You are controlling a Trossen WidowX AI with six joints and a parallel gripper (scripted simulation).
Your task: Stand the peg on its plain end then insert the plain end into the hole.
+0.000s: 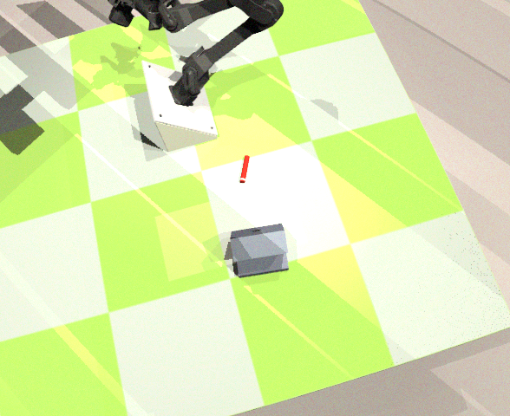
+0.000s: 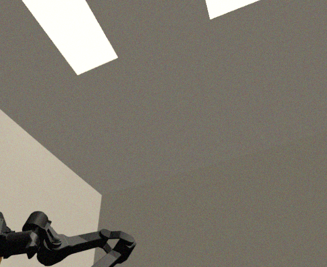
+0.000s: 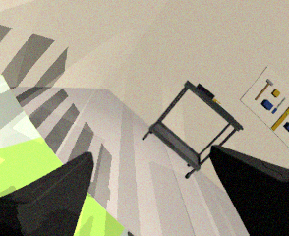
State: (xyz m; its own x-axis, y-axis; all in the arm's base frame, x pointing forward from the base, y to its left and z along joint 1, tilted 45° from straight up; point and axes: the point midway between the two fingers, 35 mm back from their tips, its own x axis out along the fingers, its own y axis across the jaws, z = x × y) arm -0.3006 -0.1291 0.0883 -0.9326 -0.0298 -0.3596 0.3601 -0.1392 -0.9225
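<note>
The red peg lies 570 mm ahead of my gripper tip, 270 mm below it and 120 mm to the left of it. Also, from my gripper tip: grey sloped panel: 800 mm ahead, 200 mm below, 70 mm to the left.
</note>
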